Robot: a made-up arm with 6 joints. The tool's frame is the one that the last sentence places.
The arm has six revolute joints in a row. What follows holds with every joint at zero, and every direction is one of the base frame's. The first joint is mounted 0.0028 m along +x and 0.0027 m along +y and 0.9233 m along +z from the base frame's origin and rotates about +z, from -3.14 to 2.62 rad. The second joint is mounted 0.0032 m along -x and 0.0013 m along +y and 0.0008 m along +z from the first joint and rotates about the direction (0, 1, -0.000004), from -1.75 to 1.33 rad. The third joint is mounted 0.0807 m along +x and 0.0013 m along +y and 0.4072 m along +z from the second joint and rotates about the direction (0, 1, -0.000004), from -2.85 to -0.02 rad. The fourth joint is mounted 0.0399 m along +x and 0.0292 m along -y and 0.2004 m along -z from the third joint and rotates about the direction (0, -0.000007, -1), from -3.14 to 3.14 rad. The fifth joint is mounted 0.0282 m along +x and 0.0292 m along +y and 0.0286 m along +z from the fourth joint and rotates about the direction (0, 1, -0.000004), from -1.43 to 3 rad. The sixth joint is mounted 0.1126 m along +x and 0.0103 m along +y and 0.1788 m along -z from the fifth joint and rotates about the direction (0, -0.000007, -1), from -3.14 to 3.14 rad. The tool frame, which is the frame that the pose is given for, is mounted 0.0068 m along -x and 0.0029 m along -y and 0.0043 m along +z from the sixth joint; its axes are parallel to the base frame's.
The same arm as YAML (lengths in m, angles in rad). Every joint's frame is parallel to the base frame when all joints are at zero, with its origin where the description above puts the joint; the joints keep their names.
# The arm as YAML. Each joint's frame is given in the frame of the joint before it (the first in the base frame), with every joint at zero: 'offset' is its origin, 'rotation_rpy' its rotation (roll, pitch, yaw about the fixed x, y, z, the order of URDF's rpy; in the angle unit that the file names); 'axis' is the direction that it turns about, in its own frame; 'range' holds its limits. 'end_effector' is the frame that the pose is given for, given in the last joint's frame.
length_unit: m
angle_unit: rad
chain:
  - id: joint 1
    offset: [0.0028, 0.0027, 0.9233]
    rotation_rpy: [0.0, 0.0, 0.0]
    axis: [0.0, 0.0, 1.0]
    range: [-3.14, 2.62]
  - id: joint 2
    offset: [-0.0032, 0.0013, 0.0008]
    rotation_rpy: [0.0, 0.0, 0.0]
    axis: [0.0, 1.0, 0.0]
    range: [-1.75, 1.33]
  - id: joint 3
    offset: [0.0807, 0.0013, 0.4072]
    rotation_rpy: [0.0, 0.0, 0.0]
    axis: [0.0, 1.0, 0.0]
    range: [-2.85, -0.02]
  - id: joint 4
    offset: [0.0399, -0.0292, -0.2004]
    rotation_rpy: [0.0, 0.0, 0.0]
    axis: [0.0, 0.0, -1.0]
    range: [-3.14, 3.14]
  - id: joint 5
    offset: [0.0282, 0.0292, 0.0286]
    rotation_rpy: [0.0, 0.0, 0.0]
    axis: [0.0, 1.0, 0.0]
    range: [-1.43, 3.0]
  - id: joint 6
    offset: [0.1126, 0.0103, -0.1788]
    rotation_rpy: [0.0, 0.0, 0.0]
    axis: [0.0, 0.0, -1.0]
    range: [-3.14, 3.14]
end_effector:
  offset: [-0.0068, -0.0029, 0.0043]
  rotation_rpy: [0.0, 0.0, 0.0]

